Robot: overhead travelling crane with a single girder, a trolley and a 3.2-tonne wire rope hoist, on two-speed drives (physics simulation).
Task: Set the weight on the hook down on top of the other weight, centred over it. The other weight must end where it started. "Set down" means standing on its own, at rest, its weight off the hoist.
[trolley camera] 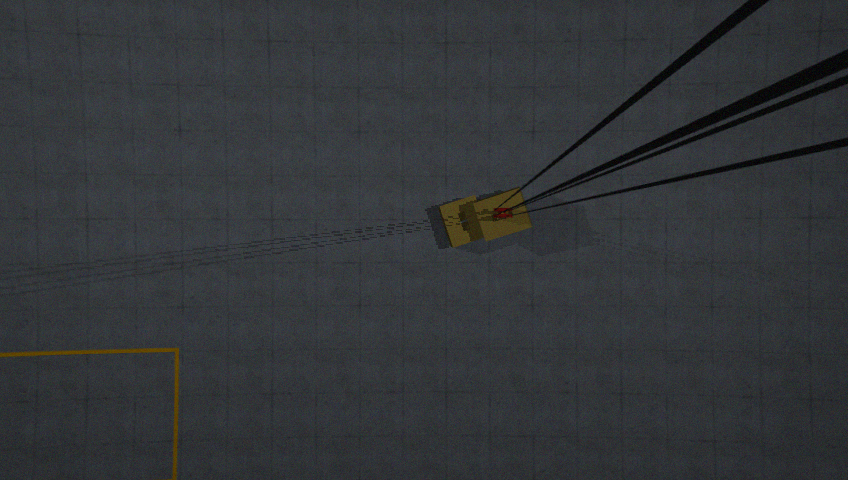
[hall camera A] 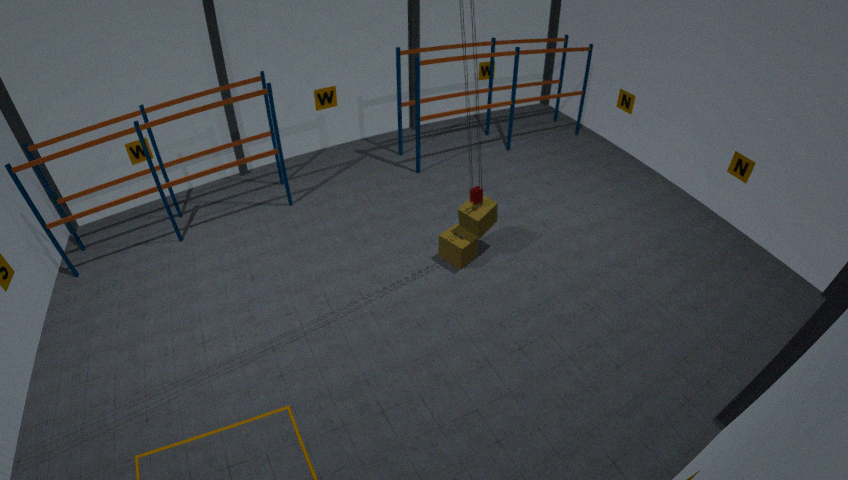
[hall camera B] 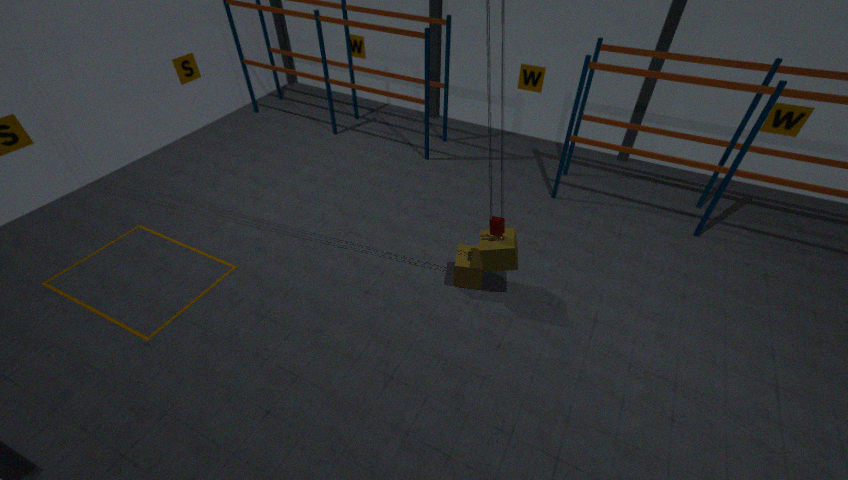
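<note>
The red hook block (hall camera A: 476,195) (hall camera B: 496,226) (trolley camera: 502,212) hangs on its ropes directly above the upper yellow weight (hall camera A: 477,225) (hall camera B: 498,256) (trolley camera: 510,229), which is on the hook. The lower yellow weight (hall camera A: 457,252) (hall camera B: 467,277) (trolley camera: 455,235) stands on the floor. In the trolley view the upper weight lies to the right of the lower one and covers its right part, so it is off centre. Its underside is near the height of the lower weight's top; whether they touch is hidden. The lower weight's right side is partly hidden.
A left rack (hall camera A: 418,142) (hall camera B: 739,159) is not near the weights; another rack (hall camera A: 202,111) (hall camera B: 427,130) also stands along the W wall. A yellow floor outline (hall camera A: 213,431) (hall camera B: 187,246) (trolley camera: 176,416) lies well away. A dark patch surrounds the lower weight.
</note>
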